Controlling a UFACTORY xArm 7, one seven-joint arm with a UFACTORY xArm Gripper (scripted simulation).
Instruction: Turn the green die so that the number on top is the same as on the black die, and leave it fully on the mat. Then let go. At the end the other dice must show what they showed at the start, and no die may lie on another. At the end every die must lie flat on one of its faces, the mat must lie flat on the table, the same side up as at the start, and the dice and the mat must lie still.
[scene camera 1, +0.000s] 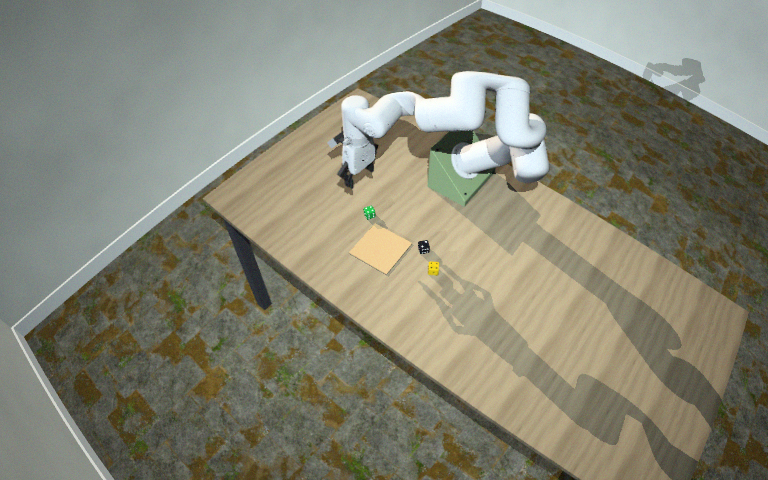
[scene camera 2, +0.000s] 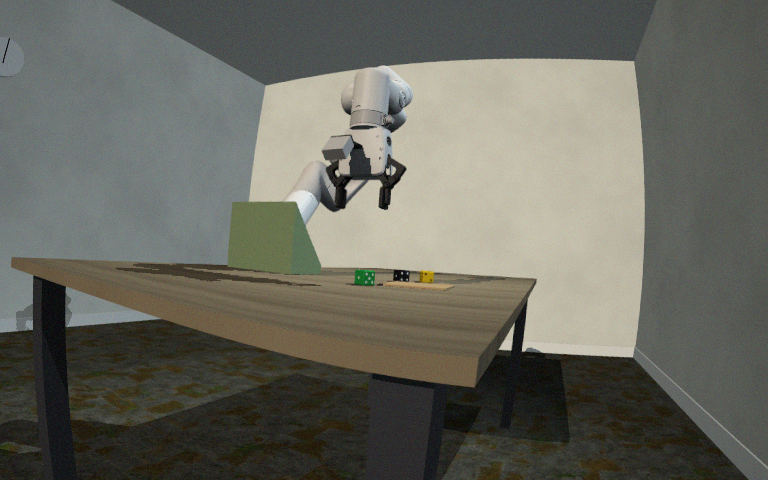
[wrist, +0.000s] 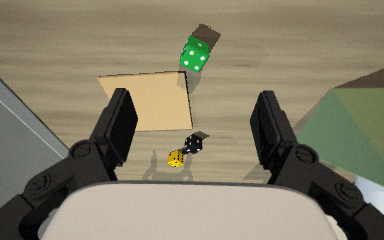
The gripper shows in scene camera 1 (359, 178), in scene camera 2 and in the wrist view. The same spot on the gripper: (scene camera 2: 388, 183) is (wrist: 69, 151).
